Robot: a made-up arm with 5 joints.
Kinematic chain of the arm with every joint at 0, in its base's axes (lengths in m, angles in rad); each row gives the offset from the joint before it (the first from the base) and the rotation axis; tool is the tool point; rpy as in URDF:
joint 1: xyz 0.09 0 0.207 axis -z
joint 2: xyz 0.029 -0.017 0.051 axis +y
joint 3: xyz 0.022 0 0.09 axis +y
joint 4: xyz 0.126 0 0.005 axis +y
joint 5: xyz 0.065 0.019 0 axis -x
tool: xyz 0 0 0 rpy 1.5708 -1.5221 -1.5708
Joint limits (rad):
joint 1: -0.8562..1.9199
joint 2: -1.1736..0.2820
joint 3: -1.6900..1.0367
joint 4: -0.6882..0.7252
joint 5: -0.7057..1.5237
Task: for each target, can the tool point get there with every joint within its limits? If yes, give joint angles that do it. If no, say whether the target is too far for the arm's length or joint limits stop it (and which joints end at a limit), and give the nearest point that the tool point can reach.
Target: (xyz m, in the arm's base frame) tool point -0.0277 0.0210 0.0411
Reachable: no: joint limits stop it (at a limit: joint 1, joint 2, joint 3, joint 4) | nearest point 0.0639 -0.0776 0.1597 | short by 0.179 m
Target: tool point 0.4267 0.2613 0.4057
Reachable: no: too far | nearest point 0.2977 0.1612 0.3743 | short by 0.166 m
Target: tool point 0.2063 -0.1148 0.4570
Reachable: yes | joints 0.7911 -0.4769 -0.1526 0.1369 0.6061
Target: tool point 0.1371 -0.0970 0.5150
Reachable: yes | joints 1.1373 -0.3331 -0.5547 -0.4997 0.4737
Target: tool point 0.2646 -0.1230 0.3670
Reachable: yes | joints 0.6230 -0.2860 0.3290 -0.3054 -0.5328
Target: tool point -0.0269 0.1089 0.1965
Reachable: no: joint limits stop it (at a limit: joint 2, joint 3, joint 4) | nearest point -0.0766 0.1552 0.3170 | short by 0.138 m
